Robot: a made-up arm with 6 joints.
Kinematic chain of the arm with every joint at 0, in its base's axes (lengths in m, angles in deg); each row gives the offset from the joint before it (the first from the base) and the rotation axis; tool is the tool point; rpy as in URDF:
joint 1: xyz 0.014 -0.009 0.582 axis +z
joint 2: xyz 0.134 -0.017 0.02 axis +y
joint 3: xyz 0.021 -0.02 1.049 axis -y
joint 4: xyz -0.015 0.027 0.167 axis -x
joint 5: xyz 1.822 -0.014 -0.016 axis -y
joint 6: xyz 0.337 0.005 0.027 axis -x
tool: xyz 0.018 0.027 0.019 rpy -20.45 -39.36 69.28
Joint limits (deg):
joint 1: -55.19..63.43
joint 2: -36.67..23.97
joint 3: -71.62..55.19
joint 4: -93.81..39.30
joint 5: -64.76..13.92
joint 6: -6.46..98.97
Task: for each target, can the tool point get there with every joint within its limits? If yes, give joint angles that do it. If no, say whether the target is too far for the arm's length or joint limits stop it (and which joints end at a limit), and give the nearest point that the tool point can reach.
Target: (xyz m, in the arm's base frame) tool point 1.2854 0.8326 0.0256
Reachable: yes | joints 32.67 -3.53 -56.92 27.82 4.97 58.51
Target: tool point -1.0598 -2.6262 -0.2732
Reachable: no: joint limits stop it (at a limit: joint 1, joint 2, joint 4, joint 5, joint 6) | nearest point 0.6831 -1.3566 -0.1827 | short by 2.158 m
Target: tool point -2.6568 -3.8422 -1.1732
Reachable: no: too far | nearest point 0.5639 -1.1851 -0.2770 | short by 4.270 m
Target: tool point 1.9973 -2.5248 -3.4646
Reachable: no: too far | nearest point 0.9963 -1.2550 -0.3736 | short by 3.488 m
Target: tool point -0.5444 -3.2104 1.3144
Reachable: no: joint limits stop it (at a limit: joint 1, joint 4, joint 5, joint 6) | nearest point 1.1520 -2.0310 1.3144 | short by 2.066 m
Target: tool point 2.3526 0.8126 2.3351
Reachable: yes | joints 18.03 16.48 34.15 -28.37 -21.46 5.43
